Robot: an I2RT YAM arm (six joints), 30 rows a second.
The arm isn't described. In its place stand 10 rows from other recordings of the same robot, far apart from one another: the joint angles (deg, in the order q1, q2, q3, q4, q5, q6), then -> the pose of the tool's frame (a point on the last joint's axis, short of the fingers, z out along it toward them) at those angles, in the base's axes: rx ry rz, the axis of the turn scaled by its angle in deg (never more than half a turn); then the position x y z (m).
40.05 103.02 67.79 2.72 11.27 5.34 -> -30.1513 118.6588 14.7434 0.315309 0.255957 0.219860
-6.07 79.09 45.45 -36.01 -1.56 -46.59 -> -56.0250 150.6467 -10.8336 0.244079 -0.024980 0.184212
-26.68 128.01 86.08 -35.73 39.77 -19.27 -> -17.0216 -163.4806 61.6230 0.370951 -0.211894 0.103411
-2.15 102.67 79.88 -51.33 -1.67 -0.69 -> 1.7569 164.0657 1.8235 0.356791 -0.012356 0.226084
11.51 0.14 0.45 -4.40 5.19 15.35 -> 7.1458 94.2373 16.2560 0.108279 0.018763 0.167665
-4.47 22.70 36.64 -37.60 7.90 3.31 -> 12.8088 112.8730 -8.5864 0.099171 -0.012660 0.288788
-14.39 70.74 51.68 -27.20 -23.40 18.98 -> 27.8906 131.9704 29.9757 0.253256 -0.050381 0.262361
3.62 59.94 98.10 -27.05 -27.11 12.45 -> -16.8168 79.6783 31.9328 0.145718 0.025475 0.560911
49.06 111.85 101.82 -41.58 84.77 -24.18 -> -34.9468 101.5302 -83.5283 0.300636 0.292472 0.314404
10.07 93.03 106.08 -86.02 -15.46 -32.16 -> -60.5131 147.6986 16.6828 0.284661 0.060191 0.387341
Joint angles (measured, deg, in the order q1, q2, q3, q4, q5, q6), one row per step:
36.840 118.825 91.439 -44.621 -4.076 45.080
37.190 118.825 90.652 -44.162 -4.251 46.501
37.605 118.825 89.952 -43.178 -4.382 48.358
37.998 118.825 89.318 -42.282 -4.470 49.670
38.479 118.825 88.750 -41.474 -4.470 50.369
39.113 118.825 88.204 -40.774 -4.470 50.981
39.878 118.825 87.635 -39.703 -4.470 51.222
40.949 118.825 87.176 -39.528 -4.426 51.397
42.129 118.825 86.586 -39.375 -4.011 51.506
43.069 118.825 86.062 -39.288 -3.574 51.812
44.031 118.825 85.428 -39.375 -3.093 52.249
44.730 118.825 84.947 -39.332 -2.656 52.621
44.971 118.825 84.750 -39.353 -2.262 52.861
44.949 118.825 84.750 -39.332 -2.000 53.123
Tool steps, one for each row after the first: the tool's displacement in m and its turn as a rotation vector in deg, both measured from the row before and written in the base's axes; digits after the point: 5 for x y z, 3 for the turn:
-0.00279 0.00129 -0.00355 0.220 0.706 -0.946
-0.00215 0.00233 -0.00281 0.637 0.305 -1.308
-0.00204 0.00217 -0.00253 0.485 0.173 -0.823
-0.00242 0.00262 -0.00226 0.287 -0.010 -0.181
-0.00328 0.00338 -0.00221 0.218 0.039 0.055
-0.00350 0.00445 -0.00208 0.367 -0.323 0.538
-0.00601 0.00524 -0.00210 -0.181 0.236 0.892
-0.00683 0.00522 -0.00275 -0.564 0.095 0.945
-0.00564 0.00382 -0.00246 -0.545 0.120 0.514
-0.00628 0.00331 -0.00307 -0.751 0.316 0.401
-0.00446 0.00236 -0.00225 -0.540 0.110 0.216
-0.00156 0.00057 -0.00094 -0.380 -0.056 -0.102
0.00026 -0.00020 0.00001 -0.117 -0.133 -0.348

